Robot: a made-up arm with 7 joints. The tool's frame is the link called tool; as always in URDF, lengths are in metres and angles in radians. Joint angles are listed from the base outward. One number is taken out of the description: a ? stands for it. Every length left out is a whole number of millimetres.
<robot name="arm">
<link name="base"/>
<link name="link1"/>
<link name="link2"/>
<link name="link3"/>
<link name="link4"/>
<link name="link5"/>
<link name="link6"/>
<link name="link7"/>
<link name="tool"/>
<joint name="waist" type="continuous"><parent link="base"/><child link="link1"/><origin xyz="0 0 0.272" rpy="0 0 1.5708"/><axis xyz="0 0 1"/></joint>
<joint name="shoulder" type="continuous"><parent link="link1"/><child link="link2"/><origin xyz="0 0 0" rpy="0 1.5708 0"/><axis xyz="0 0 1"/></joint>
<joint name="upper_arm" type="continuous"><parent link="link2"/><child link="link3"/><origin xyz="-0.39 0 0" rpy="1.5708 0 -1.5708"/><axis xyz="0 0 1"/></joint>
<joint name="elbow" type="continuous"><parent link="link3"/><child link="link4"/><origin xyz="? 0 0" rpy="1.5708 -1.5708 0"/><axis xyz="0 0 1"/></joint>
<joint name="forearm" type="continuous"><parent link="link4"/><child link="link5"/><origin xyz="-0.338 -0.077 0" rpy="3.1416 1.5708 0"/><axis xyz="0 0 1"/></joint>
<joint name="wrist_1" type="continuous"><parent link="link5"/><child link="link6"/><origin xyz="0 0 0" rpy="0 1.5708 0"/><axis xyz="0 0 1"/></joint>
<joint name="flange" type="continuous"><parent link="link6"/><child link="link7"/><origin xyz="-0.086 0.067 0" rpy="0 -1.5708 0"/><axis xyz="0 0 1"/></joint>
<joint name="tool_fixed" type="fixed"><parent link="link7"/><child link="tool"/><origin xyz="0 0 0" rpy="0 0 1.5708"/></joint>
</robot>
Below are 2 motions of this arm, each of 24 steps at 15 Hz.
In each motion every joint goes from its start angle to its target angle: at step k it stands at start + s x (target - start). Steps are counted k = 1, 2, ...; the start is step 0. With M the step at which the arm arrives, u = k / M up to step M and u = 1 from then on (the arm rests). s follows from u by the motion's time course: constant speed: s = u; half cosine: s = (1 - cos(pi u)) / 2; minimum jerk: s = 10 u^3 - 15 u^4 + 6 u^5.
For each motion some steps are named. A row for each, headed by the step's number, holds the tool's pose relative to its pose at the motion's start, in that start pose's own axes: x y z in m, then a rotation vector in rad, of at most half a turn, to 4 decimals.
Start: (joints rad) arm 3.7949 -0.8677 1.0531 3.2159 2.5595 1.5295 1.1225
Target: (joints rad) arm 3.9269 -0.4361 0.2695 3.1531 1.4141 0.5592 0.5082
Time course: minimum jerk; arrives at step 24
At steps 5, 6, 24:
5: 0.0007 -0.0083 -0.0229 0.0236 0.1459 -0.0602
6: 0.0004 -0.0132 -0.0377 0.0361 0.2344 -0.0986
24: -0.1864 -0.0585 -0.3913 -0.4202 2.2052 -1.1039

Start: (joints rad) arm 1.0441 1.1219 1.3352 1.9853 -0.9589 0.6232 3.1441
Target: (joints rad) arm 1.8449 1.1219 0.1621 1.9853 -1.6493 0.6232 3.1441
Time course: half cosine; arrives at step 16
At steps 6, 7, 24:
6: 0.0782 0.0705 0.1335 0.1635 0.2709 -0.3711
7: 0.1030 0.0893 0.1639 0.2124 0.3414 -0.4988
24: 0.2142 0.1684 0.2648 0.5488 0.6468 -1.4110

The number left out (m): 0.072
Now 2 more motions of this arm.
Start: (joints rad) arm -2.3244 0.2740 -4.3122 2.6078 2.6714 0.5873 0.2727
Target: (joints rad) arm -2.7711 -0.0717 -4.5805 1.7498 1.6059 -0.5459 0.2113
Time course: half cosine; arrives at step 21
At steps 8, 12, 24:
8: 0.1159 0.0103 -0.0888 -0.1838 0.6781 -0.5086
12: 0.1559 -0.0372 -0.1879 -0.2628 1.2343 -1.0788
24: 0.1201 -0.1084 -0.2860 -0.2752 1.7914 -1.9565

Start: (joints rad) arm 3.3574 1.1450 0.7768 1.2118 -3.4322 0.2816 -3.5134
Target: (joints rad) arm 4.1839 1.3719 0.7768 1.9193 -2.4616 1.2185 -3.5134
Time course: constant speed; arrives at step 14
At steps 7, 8, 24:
7: 0.0911 -0.1293 0.1540 -0.2045 0.4273 0.2881
8: 0.0988 -0.1506 0.1709 -0.2408 0.4783 0.3323
24: 0.1072 -0.2845 0.2423 -0.5055 0.7130 0.5934

